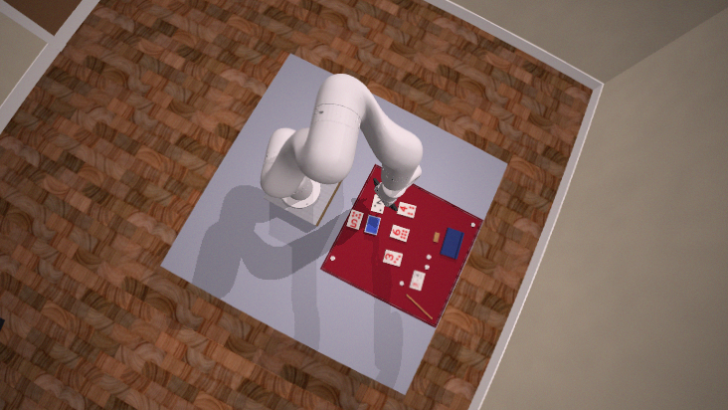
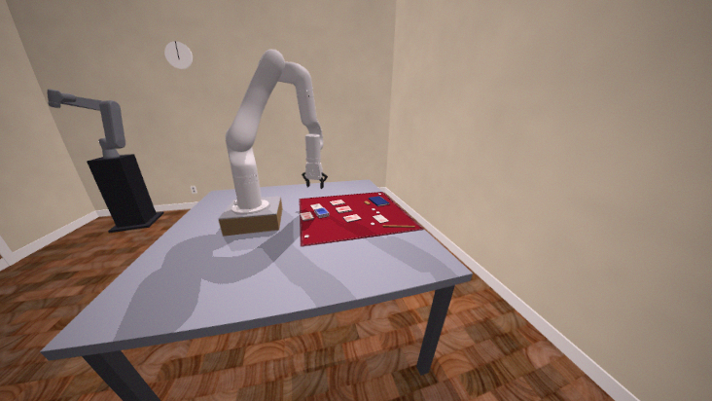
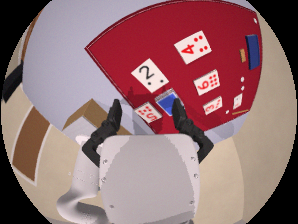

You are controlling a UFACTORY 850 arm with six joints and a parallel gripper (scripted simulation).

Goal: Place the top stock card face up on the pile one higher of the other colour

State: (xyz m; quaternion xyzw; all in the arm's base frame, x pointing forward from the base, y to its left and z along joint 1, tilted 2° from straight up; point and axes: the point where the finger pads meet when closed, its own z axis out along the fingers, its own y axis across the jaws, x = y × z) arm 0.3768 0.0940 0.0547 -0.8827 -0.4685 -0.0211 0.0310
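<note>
Right now my hand is 13 cm to the left of the card, 13 cm above it and 8 cm past it. Round my hand: pencil (42 cm to the right, 36 cm ahead, 14 cm below); then red card cloth (19 cm ahead, 16 cm to the right, 15 cm below).
</note>
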